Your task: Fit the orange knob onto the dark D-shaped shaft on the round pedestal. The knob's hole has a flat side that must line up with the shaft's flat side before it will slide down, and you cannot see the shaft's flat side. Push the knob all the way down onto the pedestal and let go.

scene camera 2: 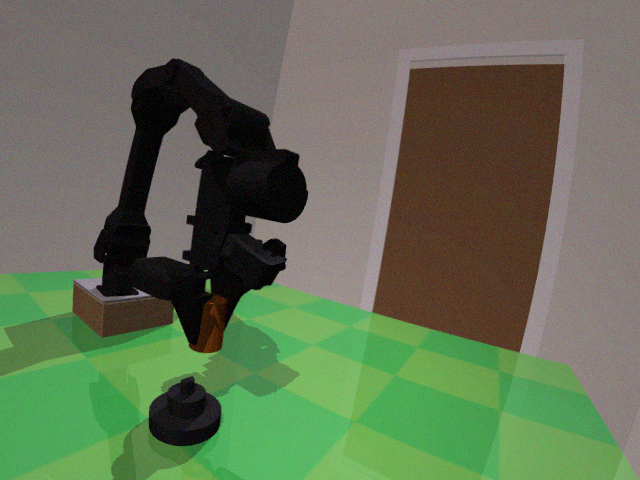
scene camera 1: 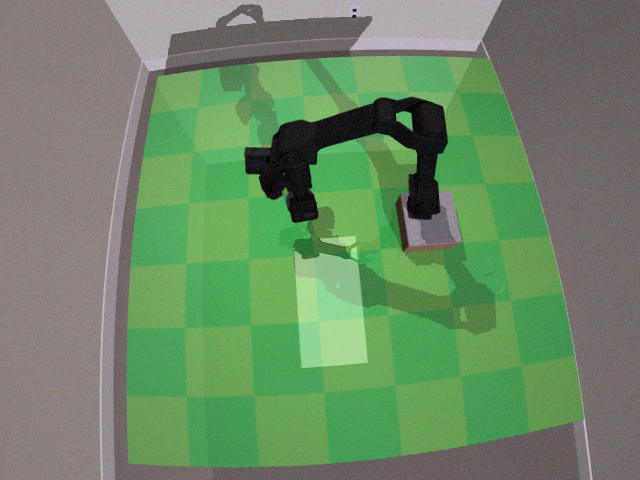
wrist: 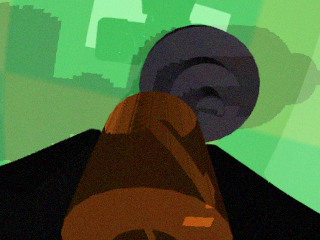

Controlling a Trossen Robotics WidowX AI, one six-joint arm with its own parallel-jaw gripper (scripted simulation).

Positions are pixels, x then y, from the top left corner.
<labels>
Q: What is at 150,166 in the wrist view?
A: An orange knob.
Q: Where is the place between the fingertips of my gripper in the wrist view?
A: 152,147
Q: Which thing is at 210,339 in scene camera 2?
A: An orange knob.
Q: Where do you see a dark round pedestal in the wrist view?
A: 213,72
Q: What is my gripper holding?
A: An orange knob.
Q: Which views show my gripper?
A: Scene camera 2, scene camera 1 and the wrist view: all of them.
</labels>
